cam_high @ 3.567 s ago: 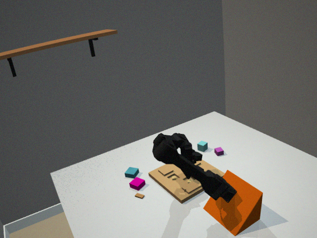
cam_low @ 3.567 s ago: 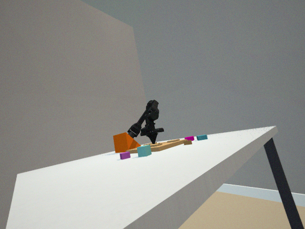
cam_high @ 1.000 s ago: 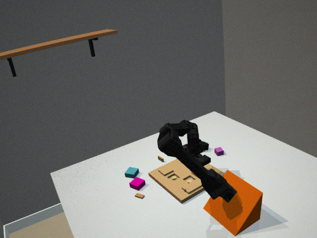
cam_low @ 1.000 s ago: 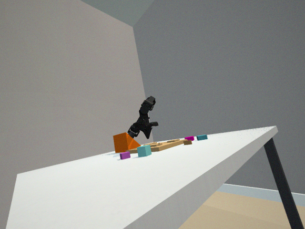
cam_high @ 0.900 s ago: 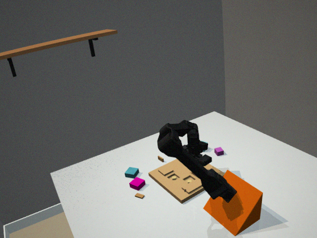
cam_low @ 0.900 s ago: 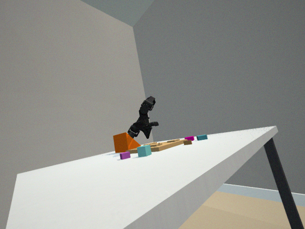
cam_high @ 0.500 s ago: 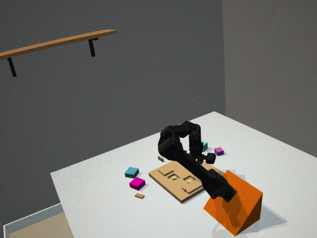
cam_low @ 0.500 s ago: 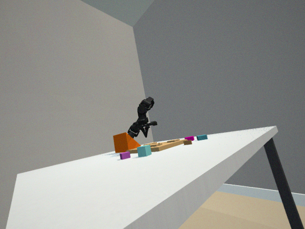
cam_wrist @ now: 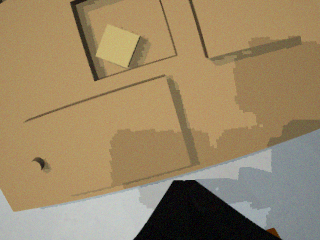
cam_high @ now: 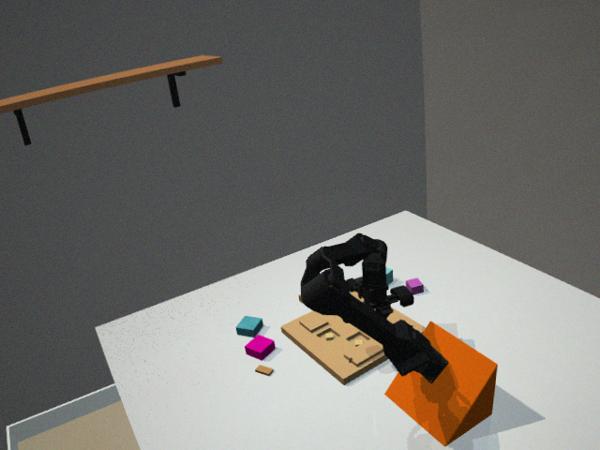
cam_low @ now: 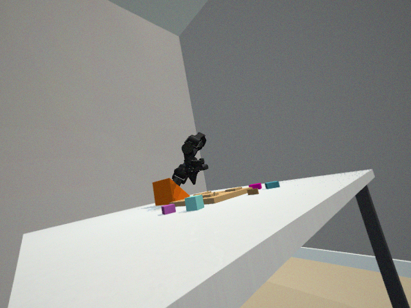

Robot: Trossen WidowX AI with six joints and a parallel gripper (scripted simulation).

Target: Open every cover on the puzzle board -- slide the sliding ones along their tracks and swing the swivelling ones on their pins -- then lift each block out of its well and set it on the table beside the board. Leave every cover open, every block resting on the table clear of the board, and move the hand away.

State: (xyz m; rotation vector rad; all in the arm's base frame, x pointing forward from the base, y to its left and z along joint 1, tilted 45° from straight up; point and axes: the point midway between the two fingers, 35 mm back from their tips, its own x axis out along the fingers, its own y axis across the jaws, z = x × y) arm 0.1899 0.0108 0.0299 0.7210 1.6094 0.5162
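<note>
The tan puzzle board lies 11 cm ahead of my gripper tip and 7 cm below it. Round my gripper tip: flat brown piece (11 cm ahead, 28 cm to the left, 8 cm below); purple block (20 cm ahead, 27 cm to the right, 7 cm below); magenta block (20 cm ahead, 26 cm to the left, 7 cm below).
</note>
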